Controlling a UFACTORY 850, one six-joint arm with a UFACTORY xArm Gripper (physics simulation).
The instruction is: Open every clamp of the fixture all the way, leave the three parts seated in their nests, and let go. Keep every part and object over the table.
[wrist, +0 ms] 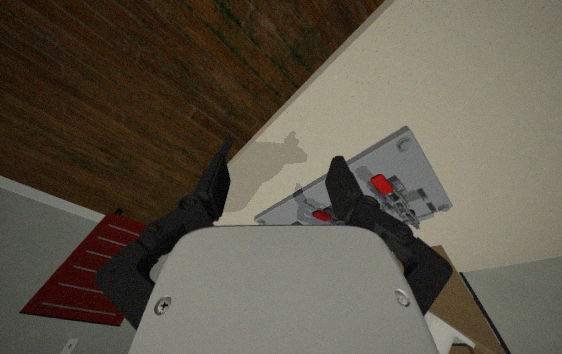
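The grey fixture plate (414, 162) lies on the table at right of centre in the wrist view, its lower part hidden behind the gripper housing. One clamp with a red-tipped handle (382, 184) shows on its right part. A second red handle tip (321, 215) shows at the housing's edge, its clamp mostly hidden. A third clamp does not show. The parts in their nests cannot be made out clearly. My gripper (278, 168) is open and empty above the table; its right finger overlaps the plate in the view, between the two red tips.
The pale table top (480, 125) ends at a diagonal edge, with brown wood floor (125, 90) beyond at upper left. A red striped panel (75, 280) shows at lower left. A brown board (465, 300) and a white object (442, 332) show at lower right.
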